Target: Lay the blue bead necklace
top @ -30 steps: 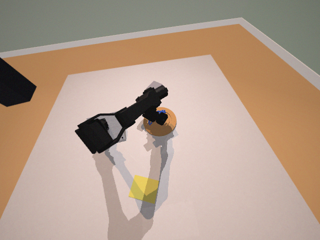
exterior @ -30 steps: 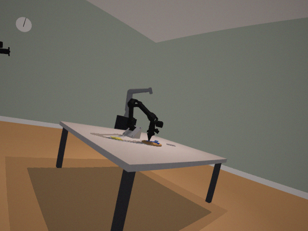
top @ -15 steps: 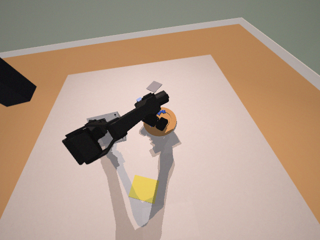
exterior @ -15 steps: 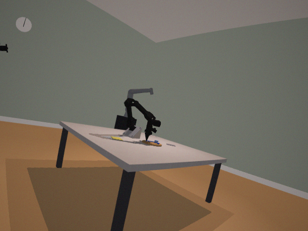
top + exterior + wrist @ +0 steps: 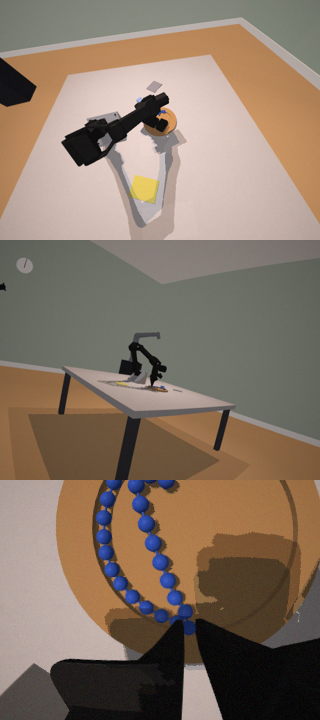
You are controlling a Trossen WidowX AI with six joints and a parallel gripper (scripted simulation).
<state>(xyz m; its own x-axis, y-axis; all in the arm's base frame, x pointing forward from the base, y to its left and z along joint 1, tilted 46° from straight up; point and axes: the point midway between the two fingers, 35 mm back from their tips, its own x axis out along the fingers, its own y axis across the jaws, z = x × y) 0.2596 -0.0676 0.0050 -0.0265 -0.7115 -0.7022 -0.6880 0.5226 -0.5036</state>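
My gripper tip is now 50 mm short of the round bead board, 30 mm to the right of it and 10 mm above it. The rest, counted from my gripper tip: yellow square patch (290 mm to the right, 110 mm behind, 20 mm below); flat grey tile (340 mm to the left, 90 mm ahead, 20 mm below); light blue cube (230 mm to the left, 30 mm behind, 10 mm below).
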